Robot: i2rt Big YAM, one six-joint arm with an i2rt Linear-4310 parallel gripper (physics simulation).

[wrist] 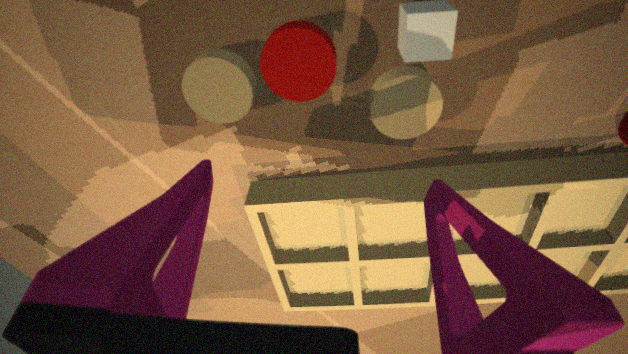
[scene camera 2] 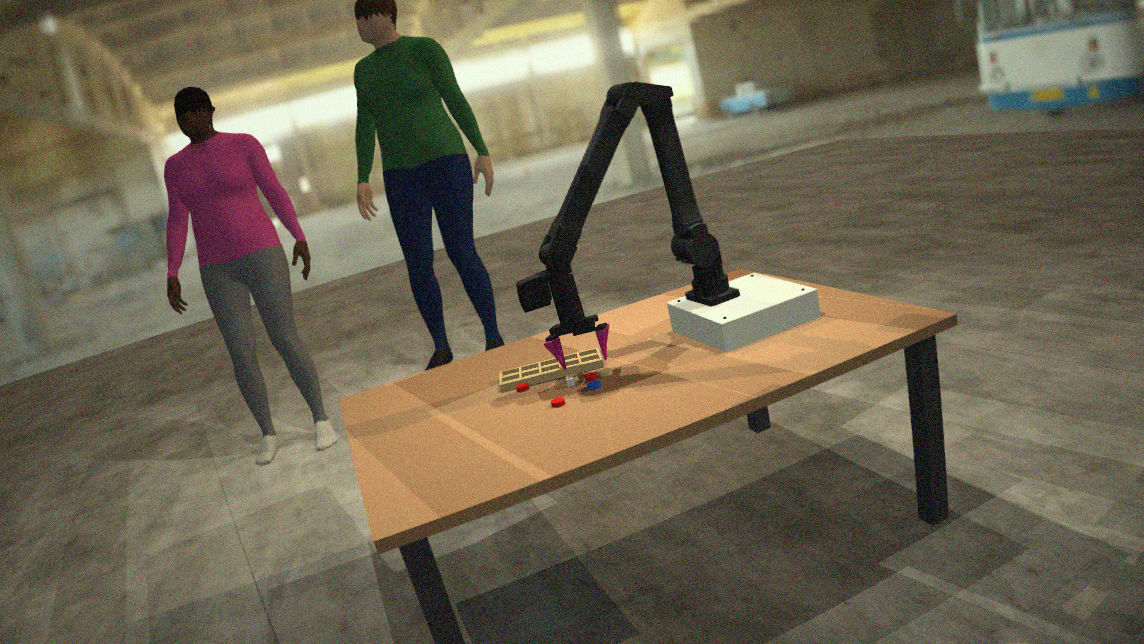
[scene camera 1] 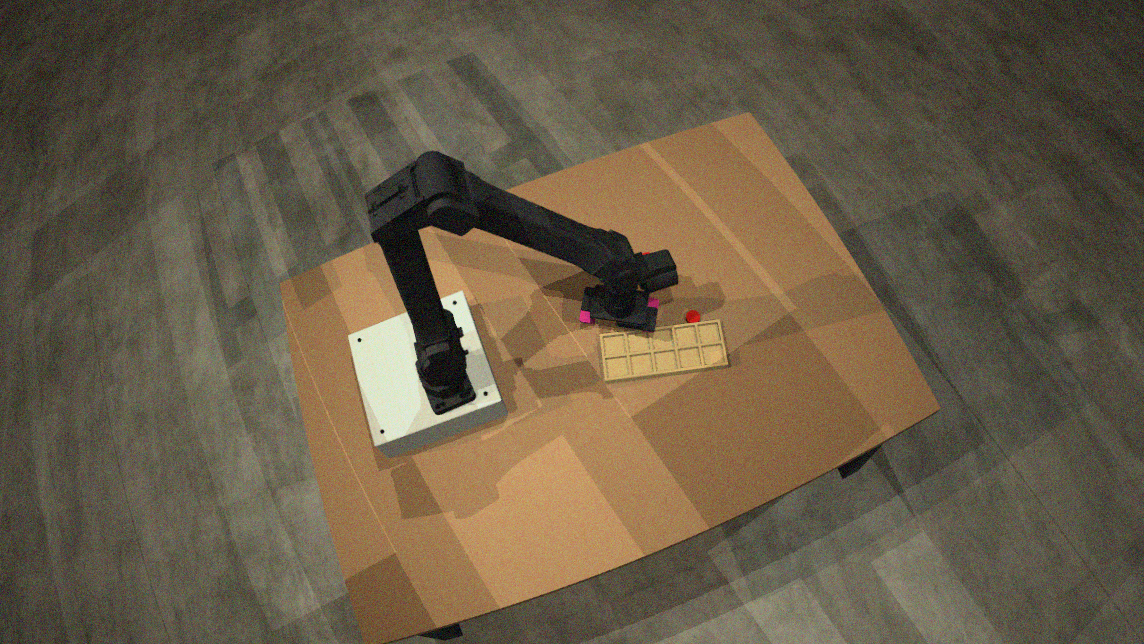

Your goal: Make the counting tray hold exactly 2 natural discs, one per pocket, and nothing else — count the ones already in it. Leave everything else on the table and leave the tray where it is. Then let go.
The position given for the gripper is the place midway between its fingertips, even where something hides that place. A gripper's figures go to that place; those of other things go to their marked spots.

Labels:
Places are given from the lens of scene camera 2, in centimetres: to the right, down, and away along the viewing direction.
gripper [scene camera 2: 585, 364]: 3, 10, 176
counting tray [scene camera 2: 591, 359]: 4, 9, 182

